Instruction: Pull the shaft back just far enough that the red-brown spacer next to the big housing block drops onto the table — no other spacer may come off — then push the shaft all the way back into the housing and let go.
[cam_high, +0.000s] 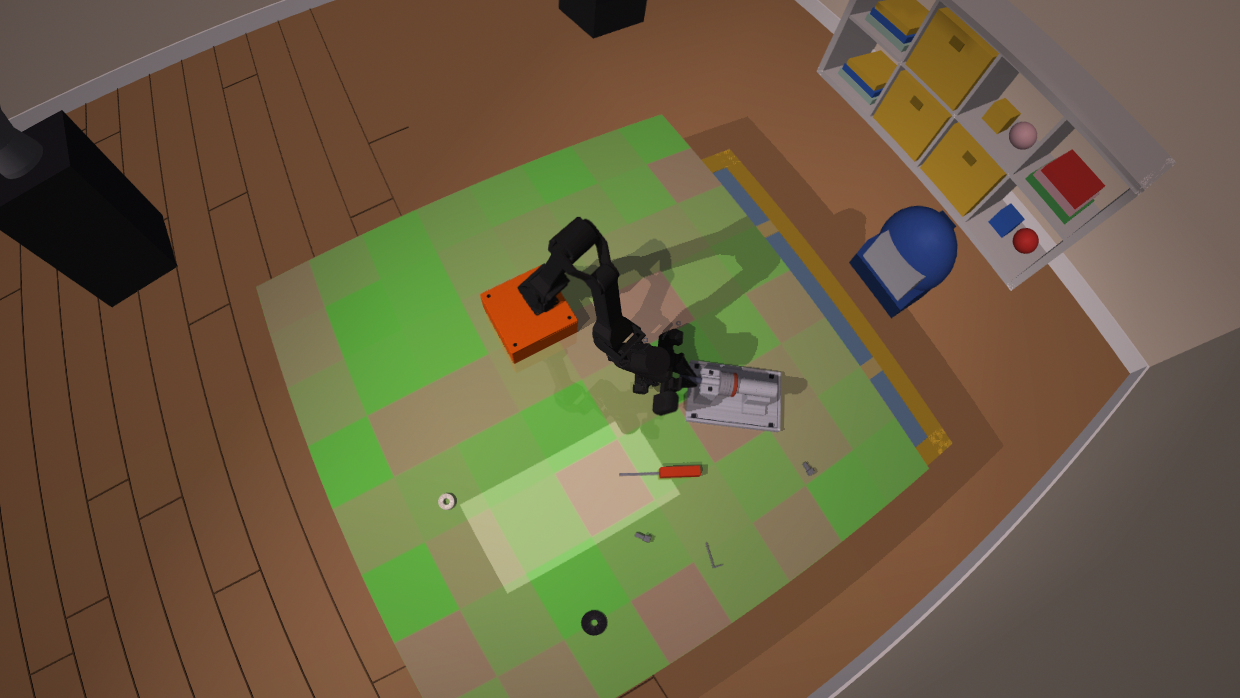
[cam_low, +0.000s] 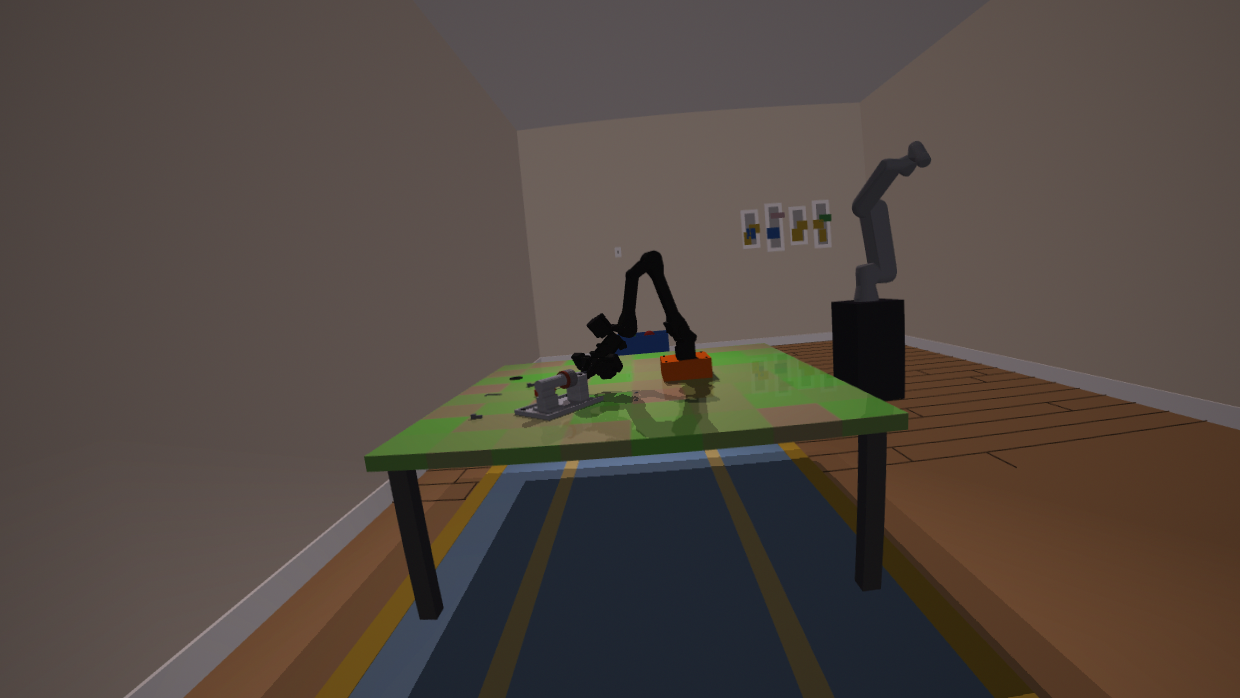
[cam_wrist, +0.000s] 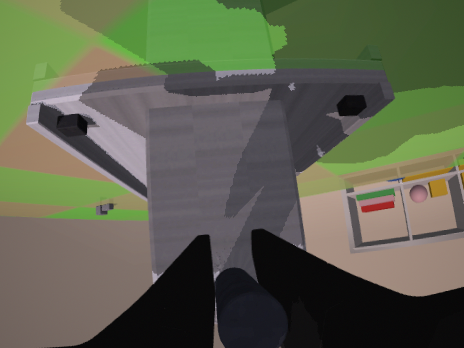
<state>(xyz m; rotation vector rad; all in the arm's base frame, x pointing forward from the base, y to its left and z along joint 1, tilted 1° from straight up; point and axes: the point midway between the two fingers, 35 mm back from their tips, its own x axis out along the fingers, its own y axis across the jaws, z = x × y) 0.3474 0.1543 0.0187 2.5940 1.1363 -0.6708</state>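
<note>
Right now the dark shaft is 30 mm ahead of my gripper tip, 40 mm to the left of it and 20 mm above it. The rest, counted from my gripper tip: red-brown spacer: 60 mm ahead, 60 mm to the left, 20 mm above.
</note>
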